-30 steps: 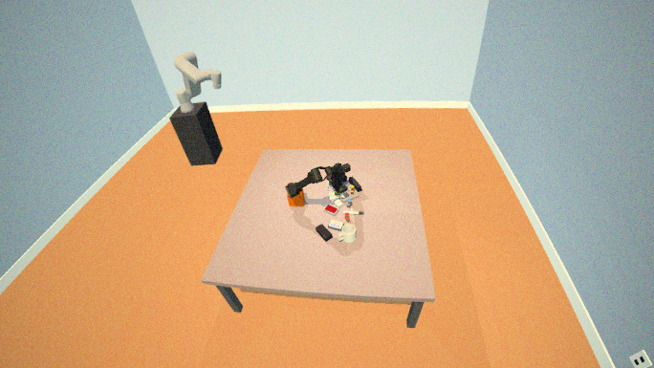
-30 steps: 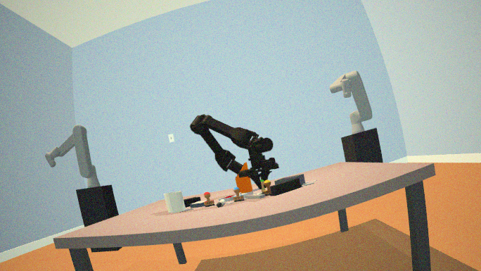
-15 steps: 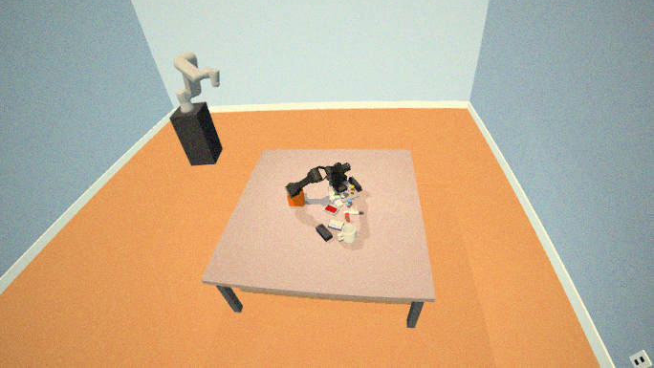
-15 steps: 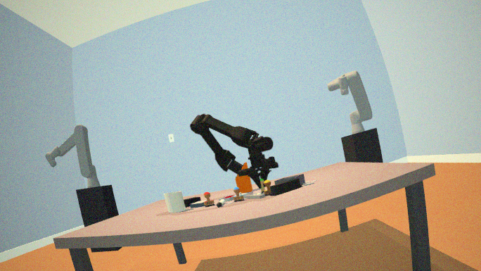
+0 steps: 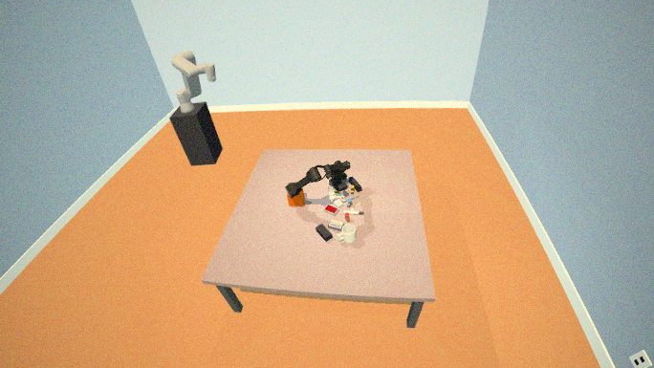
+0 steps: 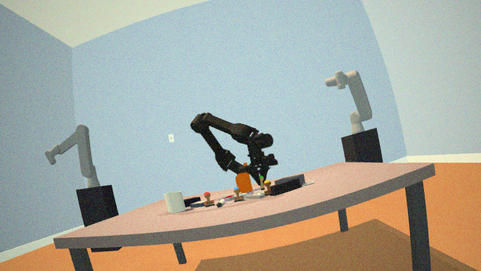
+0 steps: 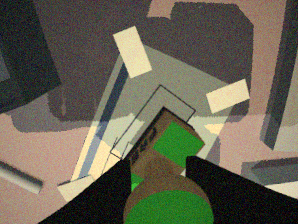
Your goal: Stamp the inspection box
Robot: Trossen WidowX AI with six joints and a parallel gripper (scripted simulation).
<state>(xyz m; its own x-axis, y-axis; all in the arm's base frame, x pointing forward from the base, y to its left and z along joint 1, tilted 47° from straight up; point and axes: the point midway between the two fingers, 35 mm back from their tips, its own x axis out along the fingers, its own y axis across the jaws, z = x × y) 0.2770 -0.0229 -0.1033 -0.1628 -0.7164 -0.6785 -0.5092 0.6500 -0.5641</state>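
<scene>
The red ink pad is 150 mm to the right of my gripper tip, 50 mm behind it and 40 mm below it. Also, from my gripper tip: blue-knob stamp 120 mm to the right, 80 mm ahead, 20 mm below; then green-knob stamp right at my gripper tip; then yellow-knob stamp 110 mm ahead, 20 mm below, 10 mm to the left.
</scene>
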